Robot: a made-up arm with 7 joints.
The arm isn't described. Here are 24 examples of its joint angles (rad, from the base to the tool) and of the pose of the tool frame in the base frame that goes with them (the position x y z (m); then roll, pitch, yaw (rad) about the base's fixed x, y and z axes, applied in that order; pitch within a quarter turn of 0, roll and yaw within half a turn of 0).
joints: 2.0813 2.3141 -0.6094 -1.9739 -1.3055 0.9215 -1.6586
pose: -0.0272 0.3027 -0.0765 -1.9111 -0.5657 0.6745
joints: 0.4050 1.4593 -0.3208 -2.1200 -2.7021 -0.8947 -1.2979
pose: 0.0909 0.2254 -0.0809 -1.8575 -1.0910 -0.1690
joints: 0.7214 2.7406 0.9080 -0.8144 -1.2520 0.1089 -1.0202
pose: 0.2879 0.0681 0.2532 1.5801 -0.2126 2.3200
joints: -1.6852 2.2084 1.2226 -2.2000 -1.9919 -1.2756 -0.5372
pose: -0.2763 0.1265 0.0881 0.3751 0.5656 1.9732
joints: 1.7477 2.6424 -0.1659 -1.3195 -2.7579 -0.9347 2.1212
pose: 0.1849 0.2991 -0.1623 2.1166 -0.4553 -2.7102
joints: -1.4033 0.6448 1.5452 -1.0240 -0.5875 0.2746 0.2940
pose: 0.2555 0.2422 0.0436 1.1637 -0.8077 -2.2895
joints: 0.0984 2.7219 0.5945 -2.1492 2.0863 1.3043 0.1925
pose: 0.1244 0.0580 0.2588 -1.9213 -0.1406 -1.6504
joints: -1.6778 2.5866 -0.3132 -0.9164 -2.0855 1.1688 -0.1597
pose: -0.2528 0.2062 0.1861 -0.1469 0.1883 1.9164
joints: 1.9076 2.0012 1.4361 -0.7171 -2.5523 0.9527 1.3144
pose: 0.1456 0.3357 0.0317 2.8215 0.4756 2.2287
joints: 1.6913 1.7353 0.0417 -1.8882 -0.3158 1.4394 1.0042
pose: -0.0551 0.3268 -0.0418 -1.9612 0.8232 -1.3982
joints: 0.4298 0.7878 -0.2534 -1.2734 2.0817 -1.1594 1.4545
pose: 0.0682 0.2066 -0.2680 2.3438 -0.1393 -2.8456
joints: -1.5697 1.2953 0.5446 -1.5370 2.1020 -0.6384 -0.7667
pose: 0.0491 0.2061 0.2757 1.9781 0.7948 -2.2004
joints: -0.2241 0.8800 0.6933 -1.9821 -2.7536 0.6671 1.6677
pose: 0.0994 0.2580 -0.0042 1.2543 0.7283 -0.1447
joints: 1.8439 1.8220 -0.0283 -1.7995 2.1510 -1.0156 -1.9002
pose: -0.0702 0.3192 -0.0870 -2.1789 0.2843 -2.0499
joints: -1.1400 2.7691 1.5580 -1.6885 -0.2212 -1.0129 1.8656
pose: -0.3492 -0.0165 0.2191 -2.6789 0.6002 1.7276
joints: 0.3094 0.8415 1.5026 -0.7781 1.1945 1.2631 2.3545
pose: -0.0134 0.3483 -0.0900 -2.5366 0.2634 -2.8908
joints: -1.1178 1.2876 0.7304 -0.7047 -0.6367 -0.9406 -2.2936
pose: 0.1247 0.3275 0.1678 1.1888 0.4908 1.5034
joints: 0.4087 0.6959 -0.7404 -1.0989 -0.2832 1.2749 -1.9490
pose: -0.0249 0.1763 -0.2938 2.4673 -0.9140 -2.4745
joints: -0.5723 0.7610 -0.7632 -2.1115 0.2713 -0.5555 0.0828
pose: 0.2408 0.0594 -0.1269 -0.2014 0.3517 2.5901
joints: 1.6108 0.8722 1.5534 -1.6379 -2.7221 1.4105 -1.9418
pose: -0.1417 0.2954 0.0575 -0.4264 -0.0568 -2.7293
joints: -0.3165 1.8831 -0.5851 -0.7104 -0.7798 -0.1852 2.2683
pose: 0.0745 0.3735 0.1421 -0.6280 -0.3367 -1.3883
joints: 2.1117 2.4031 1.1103 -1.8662 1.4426 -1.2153 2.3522
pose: 0.1425 0.2186 -0.1929 2.3710 0.2190 1.5361
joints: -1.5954 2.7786 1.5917 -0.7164 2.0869 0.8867 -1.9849
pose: -0.4078 0.1232 0.0730 1.9430 0.2080 -0.2367
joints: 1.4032 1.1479 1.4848 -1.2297 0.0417 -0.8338 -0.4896
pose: -0.1006 0.3962 0.0740 -2.0497 1.1390 -2.6967
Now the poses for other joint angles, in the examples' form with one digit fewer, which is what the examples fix.
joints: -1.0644 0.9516 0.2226 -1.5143 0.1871 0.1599 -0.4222
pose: 0.248 0.218 0.118 0.142 0.616 -1.823
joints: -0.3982 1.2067 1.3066 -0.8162 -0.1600 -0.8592 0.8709
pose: 0.100 0.418 0.047 0.837 0.409 -1.846
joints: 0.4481 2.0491 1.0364 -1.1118 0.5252 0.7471 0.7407
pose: 0.150 0.288 0.197 -0.073 -0.293 -1.477
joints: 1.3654 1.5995 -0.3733 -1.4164 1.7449 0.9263 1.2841
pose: -0.096 0.289 -0.066 -1.499 0.007 0.987
